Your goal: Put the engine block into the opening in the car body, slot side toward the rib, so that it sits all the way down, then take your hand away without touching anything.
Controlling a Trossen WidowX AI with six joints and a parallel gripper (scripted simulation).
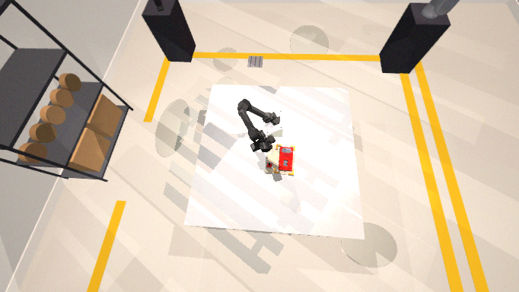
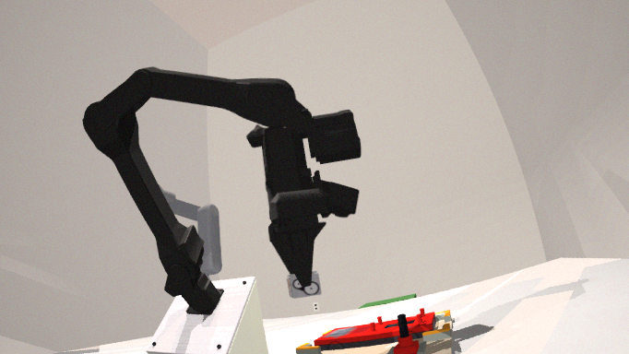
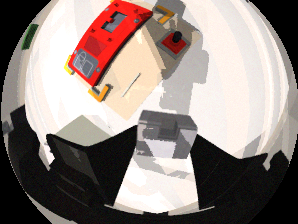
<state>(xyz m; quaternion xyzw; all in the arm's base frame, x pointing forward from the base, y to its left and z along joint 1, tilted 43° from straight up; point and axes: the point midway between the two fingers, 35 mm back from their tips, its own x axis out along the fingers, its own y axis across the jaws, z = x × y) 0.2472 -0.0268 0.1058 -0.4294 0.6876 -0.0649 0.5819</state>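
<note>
The grey engine block is 1 cm above my gripper tip.
</note>
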